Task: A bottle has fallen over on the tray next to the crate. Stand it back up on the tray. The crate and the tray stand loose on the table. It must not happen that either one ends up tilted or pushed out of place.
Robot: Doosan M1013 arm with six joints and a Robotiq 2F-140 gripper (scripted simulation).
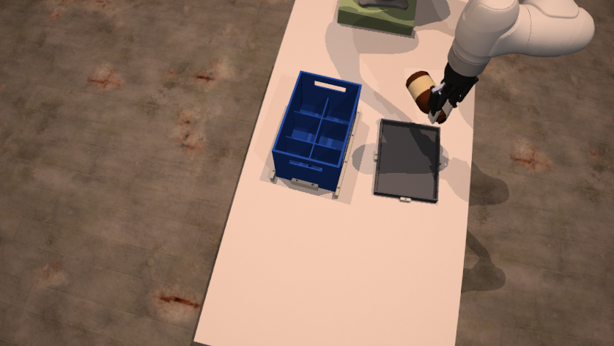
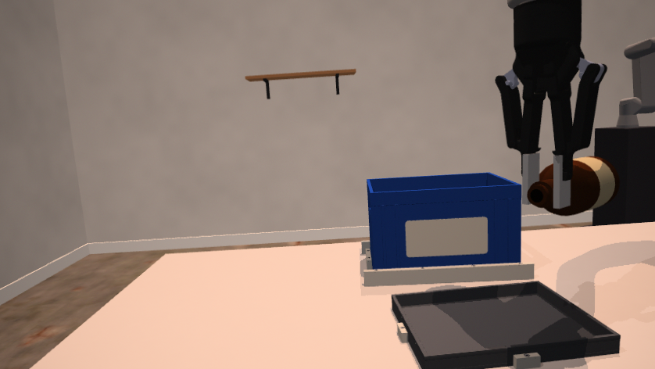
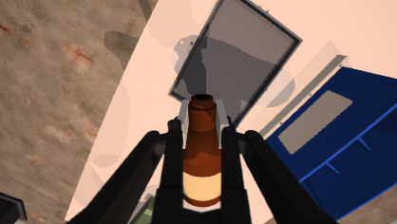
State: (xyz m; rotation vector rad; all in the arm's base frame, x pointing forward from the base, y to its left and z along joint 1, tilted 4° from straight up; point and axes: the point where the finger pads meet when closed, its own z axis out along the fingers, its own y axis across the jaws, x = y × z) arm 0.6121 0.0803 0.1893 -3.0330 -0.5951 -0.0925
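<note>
Now: the brown bottle 5 cm behind my hand, 2 cm to the right of it and 2 cm below it. The rest, counted from my hand: blue crate (33 cm to the right, 14 cm below, 1 cm behind); dark grey tray (21 cm below, 5 cm to the right, 5 cm ahead).
</note>
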